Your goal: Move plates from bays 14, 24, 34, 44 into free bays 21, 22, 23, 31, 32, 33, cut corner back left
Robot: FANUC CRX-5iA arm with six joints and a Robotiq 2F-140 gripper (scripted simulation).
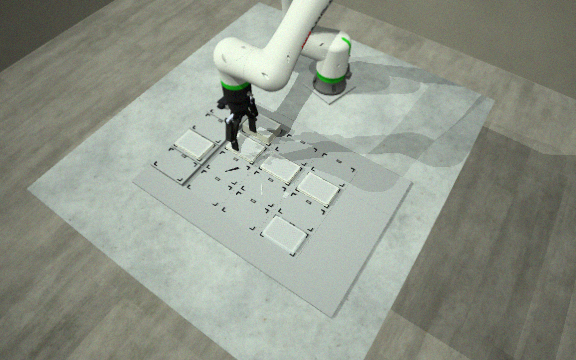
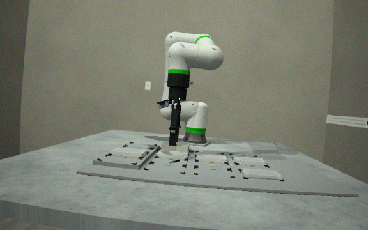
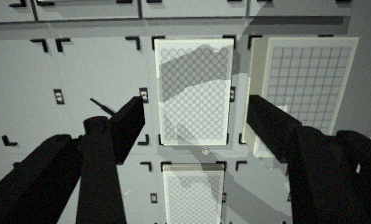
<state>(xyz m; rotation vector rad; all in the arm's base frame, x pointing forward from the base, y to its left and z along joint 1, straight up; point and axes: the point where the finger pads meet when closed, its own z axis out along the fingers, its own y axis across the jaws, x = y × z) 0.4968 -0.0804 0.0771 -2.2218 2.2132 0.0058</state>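
My gripper is now 11 cm past the sealed deep-well block and 6 cm above it. From my hand the other things lie so: plate: 21 cm ahead, 33 cm to the left, 7 cm below; white tip: 11 cm ahead, 16 cm to the left, 7 cm below; thin black stick: 11 cm ahead, 2 cm to the left, 7 cm below.
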